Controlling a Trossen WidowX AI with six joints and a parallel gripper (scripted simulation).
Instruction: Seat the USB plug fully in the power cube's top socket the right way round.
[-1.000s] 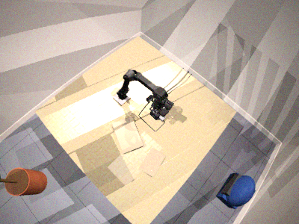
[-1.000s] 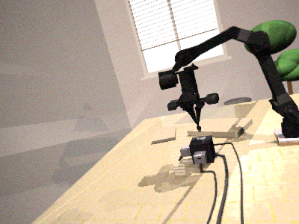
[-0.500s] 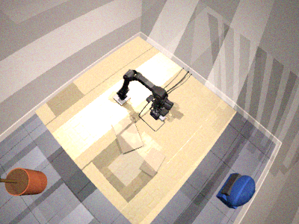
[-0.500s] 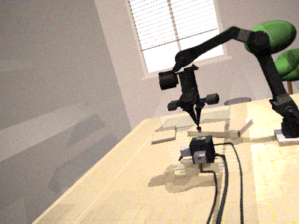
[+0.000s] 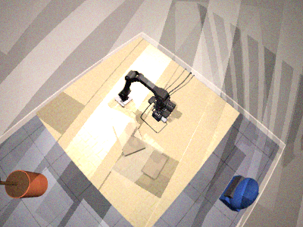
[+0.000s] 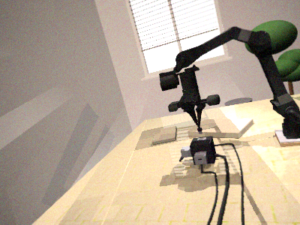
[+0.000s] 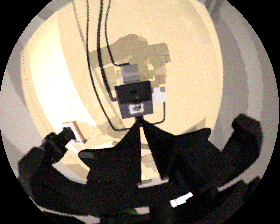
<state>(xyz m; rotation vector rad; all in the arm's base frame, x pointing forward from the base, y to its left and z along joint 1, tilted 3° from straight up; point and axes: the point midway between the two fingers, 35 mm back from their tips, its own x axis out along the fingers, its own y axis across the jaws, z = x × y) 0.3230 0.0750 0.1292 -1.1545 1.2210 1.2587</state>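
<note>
My gripper tip is 2 cm above the USB plug.
</note>
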